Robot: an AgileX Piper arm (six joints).
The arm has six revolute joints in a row. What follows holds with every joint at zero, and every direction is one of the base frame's.
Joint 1 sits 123 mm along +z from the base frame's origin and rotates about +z.
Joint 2 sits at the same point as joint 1 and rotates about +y.
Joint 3 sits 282.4 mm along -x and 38.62 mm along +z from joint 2 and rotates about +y.
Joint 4 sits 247.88 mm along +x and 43.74 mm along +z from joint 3 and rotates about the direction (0.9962, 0, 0.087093).
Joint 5 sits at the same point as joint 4 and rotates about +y.
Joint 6 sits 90.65 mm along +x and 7.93 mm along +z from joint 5 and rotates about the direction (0.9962, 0, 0.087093).
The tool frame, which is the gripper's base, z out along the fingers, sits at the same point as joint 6; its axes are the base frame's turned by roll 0, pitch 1.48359 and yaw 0 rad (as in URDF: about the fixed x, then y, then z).
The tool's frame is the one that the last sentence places.
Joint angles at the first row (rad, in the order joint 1, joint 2, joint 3, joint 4, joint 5, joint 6):
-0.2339 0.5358 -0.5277 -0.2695 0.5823 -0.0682
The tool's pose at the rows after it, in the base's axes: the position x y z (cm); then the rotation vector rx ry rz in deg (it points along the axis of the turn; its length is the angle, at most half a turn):
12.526 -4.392 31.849 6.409 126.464 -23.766
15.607 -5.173 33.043 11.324 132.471 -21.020
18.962 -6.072 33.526 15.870 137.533 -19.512
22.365 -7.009 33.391 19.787 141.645 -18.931
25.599 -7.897 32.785 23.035 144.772 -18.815
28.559 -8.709 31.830 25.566 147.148 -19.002
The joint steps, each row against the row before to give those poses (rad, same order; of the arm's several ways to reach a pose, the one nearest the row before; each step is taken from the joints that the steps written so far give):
0.0001 0.1669 -0.1420 0.0292 0.1029 0.0449
-0.0001 0.1645 -0.1312 0.0141 0.0813 0.0546
0.0000 0.1601 -0.1192 -0.0018 0.0595 0.0559
0.0000 0.1511 -0.1084 -0.0097 0.0419 0.0504
0.0000 0.1371 -0.0970 -0.0113 0.0268 0.0431
0.0000 0.1230 -0.0859 -0.0118 0.0155 0.0351

